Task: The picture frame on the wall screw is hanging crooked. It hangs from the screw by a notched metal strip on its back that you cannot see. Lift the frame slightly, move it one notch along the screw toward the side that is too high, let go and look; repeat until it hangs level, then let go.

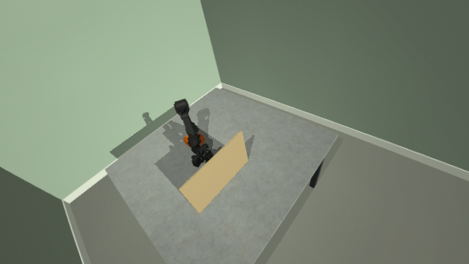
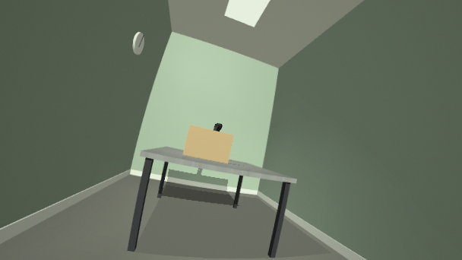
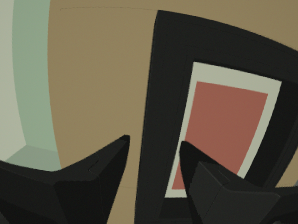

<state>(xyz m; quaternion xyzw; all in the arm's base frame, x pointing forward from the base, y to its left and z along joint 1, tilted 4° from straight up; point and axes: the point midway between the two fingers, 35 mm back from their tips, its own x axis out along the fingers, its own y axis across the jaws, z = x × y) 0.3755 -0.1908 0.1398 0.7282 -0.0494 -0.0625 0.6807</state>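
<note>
My gripper tip is 5 cm above the picture frame. The rest, counted from my gripper tip: tan wall board 1 cm ahead, 2 cm to the right, 6 cm below.
</note>
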